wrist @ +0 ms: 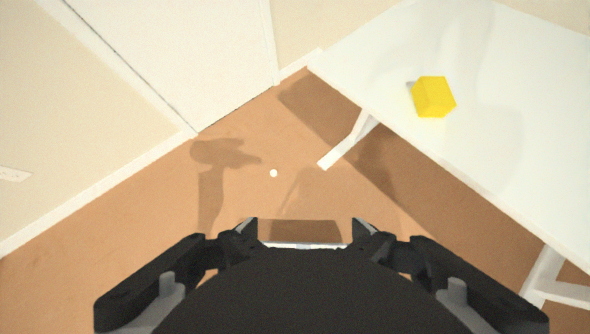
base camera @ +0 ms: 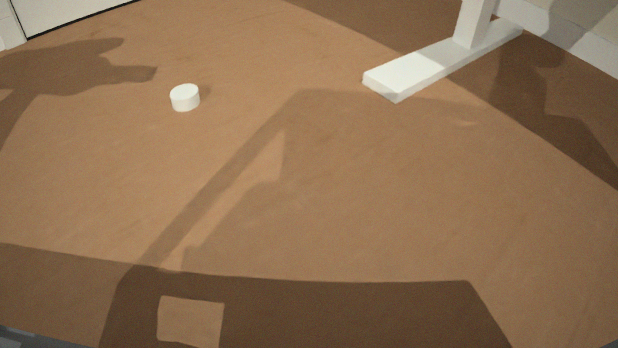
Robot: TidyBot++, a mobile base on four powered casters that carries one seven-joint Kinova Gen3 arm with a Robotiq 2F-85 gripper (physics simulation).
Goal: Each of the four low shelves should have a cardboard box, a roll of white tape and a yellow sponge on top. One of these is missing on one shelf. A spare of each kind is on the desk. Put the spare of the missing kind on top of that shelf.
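Frame: origin at the arm's base, x back, y right, z up, level; metres.
Seen in the pictures: gripper, between the fingertips: [wrist: 304,227].
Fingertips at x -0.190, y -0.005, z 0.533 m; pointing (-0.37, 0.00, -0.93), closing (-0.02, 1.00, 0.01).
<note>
Pixels of each thing's top centre, then the offset from my fingertips to it. Level surfaces: height alone.
- yellow sponge, centre of its top: [wrist: 437,90] dx -0.344, dy +0.341, dz -0.165 m
- white desk, height of its surface: dz -0.210 m
- small white round roll, centre of its top: [base camera: 183,91] [wrist: 273,172] dx -0.391, dy -0.202, dz -0.906 m
A yellow sponge [wrist: 433,97] sits on the white desk [wrist: 530,100] at the upper right of the wrist view, near the desk's left end. A small white round roll [base camera: 185,97] [wrist: 273,173], which looks like white tape, lies flat on the brown floor, left of the desk's foot. My gripper [wrist: 304,227] is open and empty, at the bottom of the wrist view, with the sponge ahead of it to the right. No cardboard box and no low shelf can be made out in these views.
The desk's white foot [base camera: 405,76] [wrist: 335,152] stands on the floor. A second desk leg [wrist: 545,270] shows at the lower right. A white door [wrist: 200,50] and a beige wall [wrist: 75,120] with a white baseboard [wrist: 95,192] bound the floor at the left.
</note>
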